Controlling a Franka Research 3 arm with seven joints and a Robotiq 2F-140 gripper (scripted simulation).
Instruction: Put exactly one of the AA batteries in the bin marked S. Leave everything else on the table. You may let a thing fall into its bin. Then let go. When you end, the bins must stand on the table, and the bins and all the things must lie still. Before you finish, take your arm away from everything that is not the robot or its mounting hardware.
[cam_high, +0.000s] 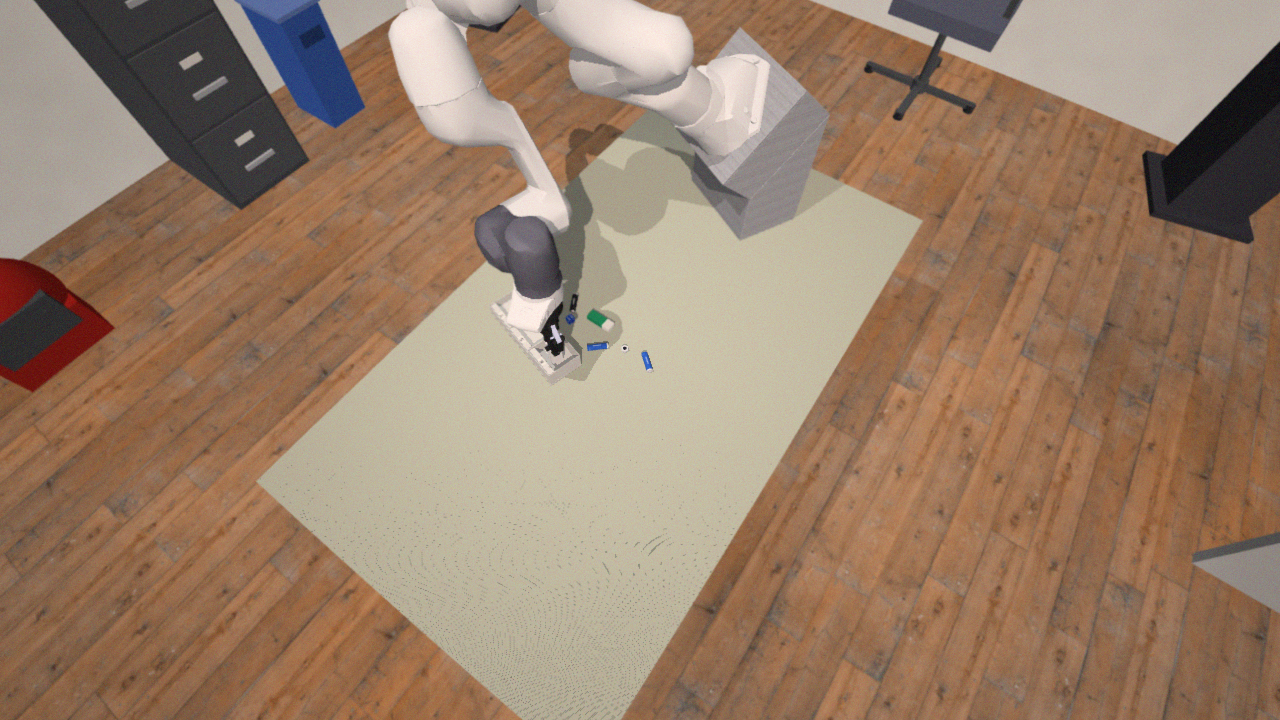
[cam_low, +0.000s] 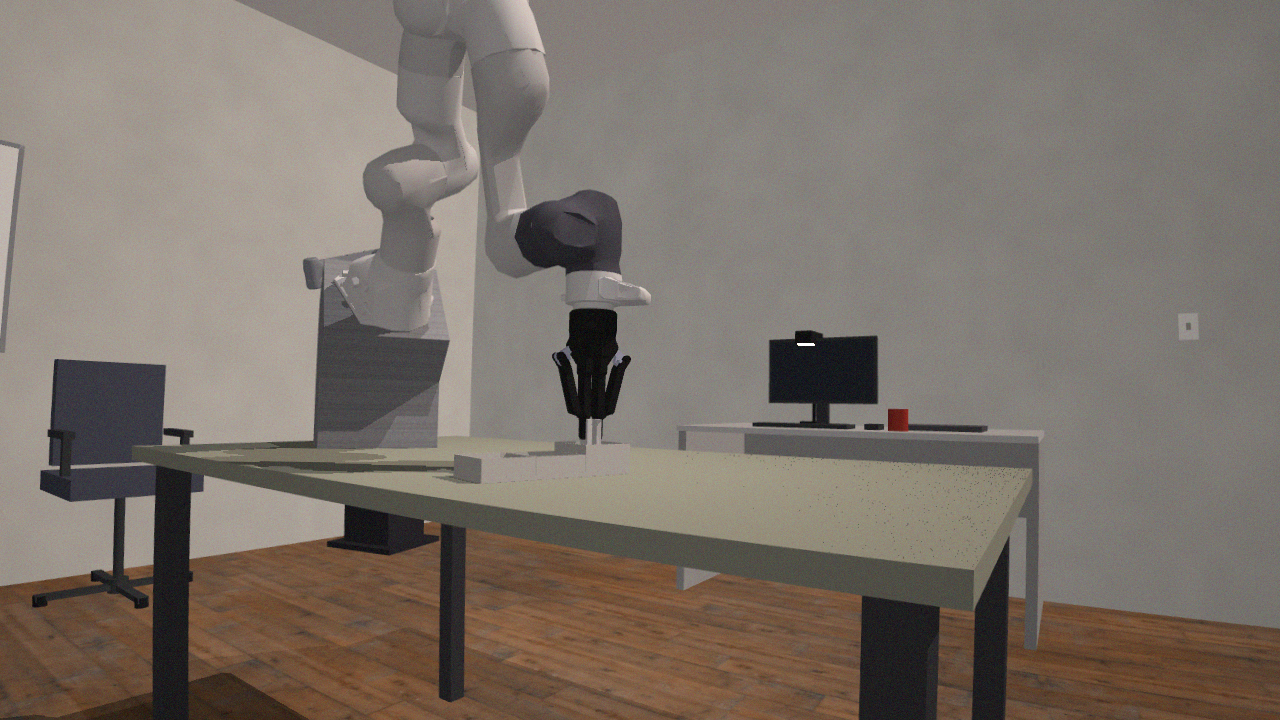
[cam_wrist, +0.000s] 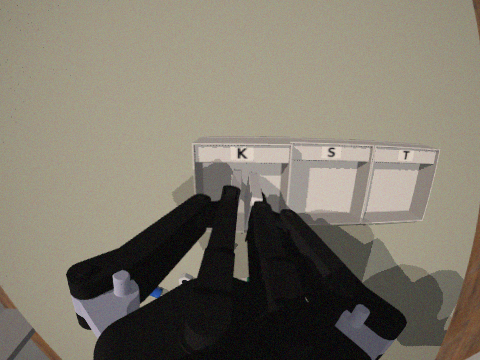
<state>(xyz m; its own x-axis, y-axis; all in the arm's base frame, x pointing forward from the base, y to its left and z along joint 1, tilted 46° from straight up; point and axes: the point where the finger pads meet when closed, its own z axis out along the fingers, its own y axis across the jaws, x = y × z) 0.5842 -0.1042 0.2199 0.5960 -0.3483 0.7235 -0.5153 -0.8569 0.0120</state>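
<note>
The black AA battery is 16 cm behind my hand, 3 cm to the right of it and 4 cm below it. Also, from my hand: bin tray: 4 cm behind, 7 cm to the right, 3 cm below; white ring: 8 cm behind, 13 cm to the left, 5 cm below; blue die: 11 cm behind, 2 cm to the right, 4 cm below.
</note>
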